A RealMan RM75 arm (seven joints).
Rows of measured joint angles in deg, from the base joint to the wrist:
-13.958 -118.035 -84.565 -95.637 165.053 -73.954 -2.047
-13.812 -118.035 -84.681 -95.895 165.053 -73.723 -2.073
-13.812 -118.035 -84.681 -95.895 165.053 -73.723 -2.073
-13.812 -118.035 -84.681 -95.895 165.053 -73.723 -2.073
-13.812 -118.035 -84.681 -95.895 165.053 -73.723 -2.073
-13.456 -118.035 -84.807 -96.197 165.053 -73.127 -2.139
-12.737 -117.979 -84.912 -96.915 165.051 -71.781 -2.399
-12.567 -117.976 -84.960 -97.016 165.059 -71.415 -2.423
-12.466 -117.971 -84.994 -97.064 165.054 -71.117 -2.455
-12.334 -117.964 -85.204 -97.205 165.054 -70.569 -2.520
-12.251 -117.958 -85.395 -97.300 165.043 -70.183 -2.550
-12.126 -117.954 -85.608 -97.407 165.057 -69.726 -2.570
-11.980 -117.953 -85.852 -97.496 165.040 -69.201 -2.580
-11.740 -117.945 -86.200 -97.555 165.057 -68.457 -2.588
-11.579 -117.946 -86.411 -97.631 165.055 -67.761 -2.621
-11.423 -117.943 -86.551 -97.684 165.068 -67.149 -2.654
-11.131 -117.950 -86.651 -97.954 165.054 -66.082 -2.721
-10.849 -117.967 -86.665 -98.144 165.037 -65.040 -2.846
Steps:
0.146 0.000 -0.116 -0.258 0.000 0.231 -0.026
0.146 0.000 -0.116 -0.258 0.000 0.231 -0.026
0.146 0.000 -0.116 -0.258 0.000 0.231 -0.026
0.146 0.000 -0.116 -0.258 0.000 0.231 -0.026
0.502 0.000 -0.242 -0.560 0.000 0.827 -0.092
1.221 0.056 -0.347 -1.278 -0.002 2.173 -0.352
1.391 0.059 -0.395 -1.379 0.006 2.539 -0.376
1.492 0.064 -0.429 -1.427 0.001 2.837 -0.408
1.624 0.071 -0.639 -1.568 0.001 3.385 -0.473
1.707 0.077 -0.830 -1.663 -0.010 3.771 -0.503
1.832 0.081 -1.043 -1.770 0.004 4.228 -0.523
1.978 0.082 -1.287 -1.859 -0.013 4.753 -0.533
2.218 0.090 -1.635 -1.918 0.004 5.497 -0.541
2.379 0.089 -1.846 -1.994 0.002 6.193 -0.574
2.535 0.092 -1.986 -2.047 0.015 6.805 -0.607
2.827 0.085 -2.086 -2.317 0.001 7.872 -0.674
3.109 0.068 -2.100 -2.507 -0.016 8.914 -0.799

